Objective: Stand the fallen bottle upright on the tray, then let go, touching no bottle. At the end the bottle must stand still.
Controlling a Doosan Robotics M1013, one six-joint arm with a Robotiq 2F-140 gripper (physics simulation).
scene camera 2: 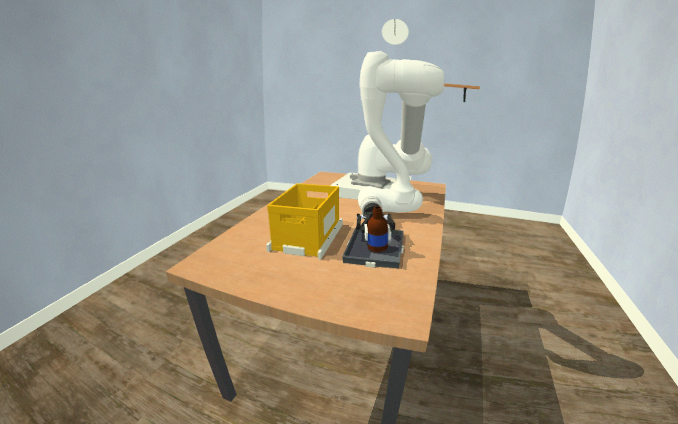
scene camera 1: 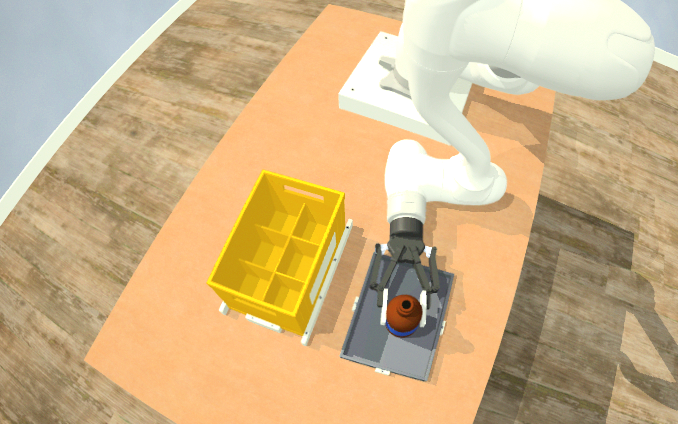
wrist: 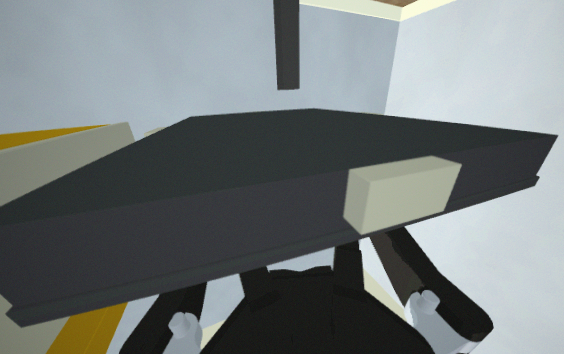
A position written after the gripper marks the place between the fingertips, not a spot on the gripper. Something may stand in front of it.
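There's a brown bottle (scene camera 1: 404, 312) to be seen here, and the gripper (scene camera 1: 403, 324) is showing as well.
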